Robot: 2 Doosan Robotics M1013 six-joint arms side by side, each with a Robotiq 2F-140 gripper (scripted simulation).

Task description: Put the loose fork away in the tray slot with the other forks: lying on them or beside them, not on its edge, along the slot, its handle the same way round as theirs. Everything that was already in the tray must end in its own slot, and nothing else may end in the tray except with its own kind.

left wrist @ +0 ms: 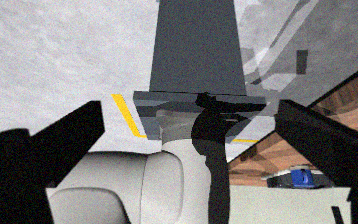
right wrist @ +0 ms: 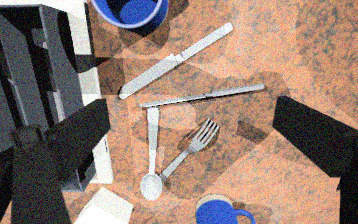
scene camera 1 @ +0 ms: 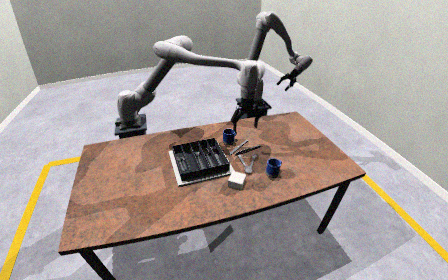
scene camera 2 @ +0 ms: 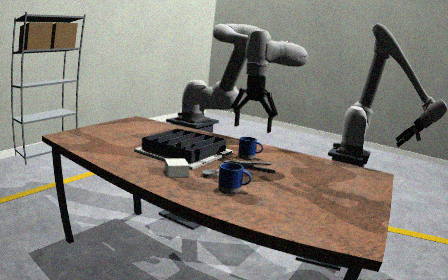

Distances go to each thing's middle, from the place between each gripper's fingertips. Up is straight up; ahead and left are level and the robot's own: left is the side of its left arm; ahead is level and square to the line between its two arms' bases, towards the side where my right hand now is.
My right hand (scene camera 2: 252,129) is 14 cm short of the spoon (right wrist: 151,186), 6 cm to the left of it and 16 cm above it. The rest, counted from my right hand: black tray (scene camera 1: 192,160): 3 cm ahead, 32 cm to the right, 13 cm below.
Right now my left hand is 80 cm short of the spoon, 79 cm to the left of it and 11 cm above it. Round my left hand: black tray: 69 cm ahead, 104 cm to the right, 8 cm below.
